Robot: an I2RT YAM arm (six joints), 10 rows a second.
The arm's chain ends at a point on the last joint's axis. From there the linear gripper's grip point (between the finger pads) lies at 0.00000 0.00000 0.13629 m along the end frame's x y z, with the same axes.
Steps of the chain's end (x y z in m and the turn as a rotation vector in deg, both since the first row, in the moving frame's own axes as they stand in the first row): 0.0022, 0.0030, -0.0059, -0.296, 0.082, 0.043; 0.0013, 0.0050, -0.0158, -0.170, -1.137, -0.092; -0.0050, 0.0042, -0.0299, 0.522, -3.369, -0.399; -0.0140, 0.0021, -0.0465, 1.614, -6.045, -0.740; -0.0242, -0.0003, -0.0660, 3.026, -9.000, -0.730; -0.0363, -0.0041, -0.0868, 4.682, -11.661, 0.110; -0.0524, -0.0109, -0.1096, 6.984, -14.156, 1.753; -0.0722, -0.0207, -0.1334, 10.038, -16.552, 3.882; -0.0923, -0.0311, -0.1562, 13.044, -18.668, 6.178; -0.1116, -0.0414, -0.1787, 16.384, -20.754, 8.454; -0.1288, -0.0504, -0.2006, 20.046, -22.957, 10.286
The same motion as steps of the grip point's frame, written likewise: 0.0024, 0.0037, -0.0059, -0.296, 0.082, 0.043; -0.0014, 0.0054, -0.0158, -0.170, -1.137, -0.092; -0.0130, 0.0030, -0.0301, 0.522, -3.369, -0.399; -0.0284, -0.0016, -0.0473, 1.614, -6.045, -0.740; -0.0456, -0.0073, -0.0679, 3.026, -9.000, -0.730; -0.0638, -0.0152, -0.0901, 4.682, -11.661, 0.110; -0.0854, -0.0278, -0.1147, 6.984, -14.156, 1.753; -0.1100, -0.0454, -0.1411, 10.038, -16.552, 3.882; -0.1338, -0.0636, -0.1668, 13.044, -18.668, 6.178; -0.1562, -0.0824, -0.1929, 16.384, -20.754, 8.454; -0.1764, -0.1004, -0.2194, 20.046, -22.957, 10.286
